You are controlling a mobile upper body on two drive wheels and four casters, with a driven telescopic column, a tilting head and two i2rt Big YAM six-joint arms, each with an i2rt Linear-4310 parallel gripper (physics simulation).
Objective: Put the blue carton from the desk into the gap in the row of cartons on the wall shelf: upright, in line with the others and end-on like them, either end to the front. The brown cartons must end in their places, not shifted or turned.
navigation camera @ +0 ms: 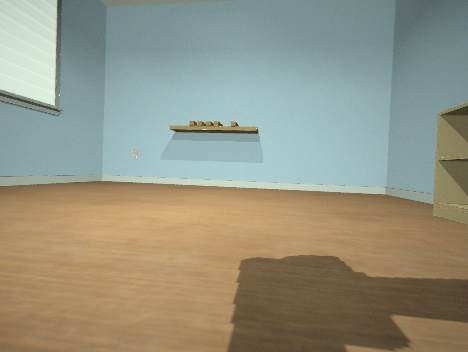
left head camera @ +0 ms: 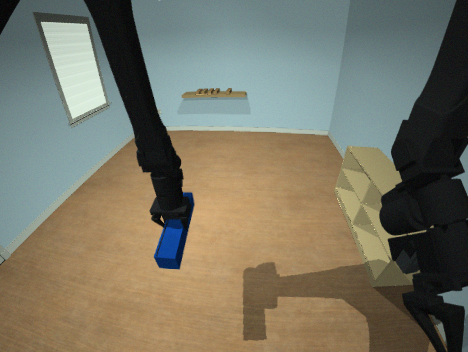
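My left gripper [left head camera: 172, 218] is shut on the blue carton [left head camera: 170, 245], a long box held in the air above the floor, its near end toward the bottom of the left head camera view. The gripper hides part of its upper side. My right gripper [left head camera: 444, 325] is open at the lower right. The wall shelf [left head camera: 190, 95] [navigation camera: 180, 128] is far off on the back wall. Several brown cartons [left head camera: 211, 91] [navigation camera: 200, 123] stand in a row on it, then comes a gap, then a single brown carton [left head camera: 229, 91] [navigation camera: 234, 124] to the right.
A beige open shelf unit [left head camera: 382, 272] [navigation camera: 436, 165] stands at the right, partly behind my right arm in the left head camera view. A window [left head camera: 75, 70] [navigation camera: 27, 55] is on the left wall. Wooden floor lies between me and the back wall, with the robot's shadow on it.
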